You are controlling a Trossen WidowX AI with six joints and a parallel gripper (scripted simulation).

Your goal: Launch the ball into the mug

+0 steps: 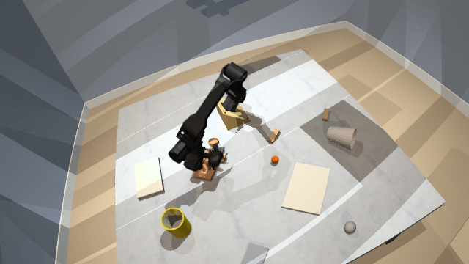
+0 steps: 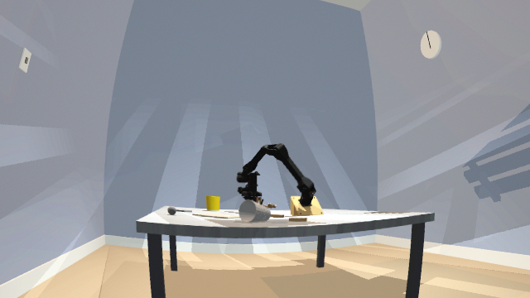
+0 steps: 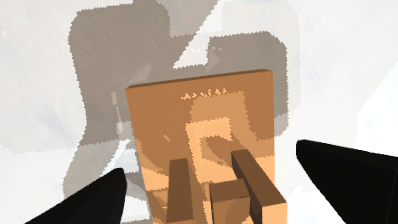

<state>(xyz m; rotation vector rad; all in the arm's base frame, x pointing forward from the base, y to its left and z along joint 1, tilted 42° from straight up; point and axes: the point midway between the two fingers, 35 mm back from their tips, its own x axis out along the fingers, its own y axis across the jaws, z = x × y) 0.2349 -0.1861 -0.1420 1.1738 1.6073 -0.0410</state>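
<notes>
Right now my gripper tip is 12 cm short of the orange ball, 27 cm to the right of it and 2 cm above it. Also, from my gripper tip: catapult (4 cm behind, 6 cm to the left, 2 cm above); yellow mug (20 cm ahead, 19 cm to the right, 1 cm below); flat tan board (30 cm ahead, 31 cm to the left, 3 cm below).
</notes>
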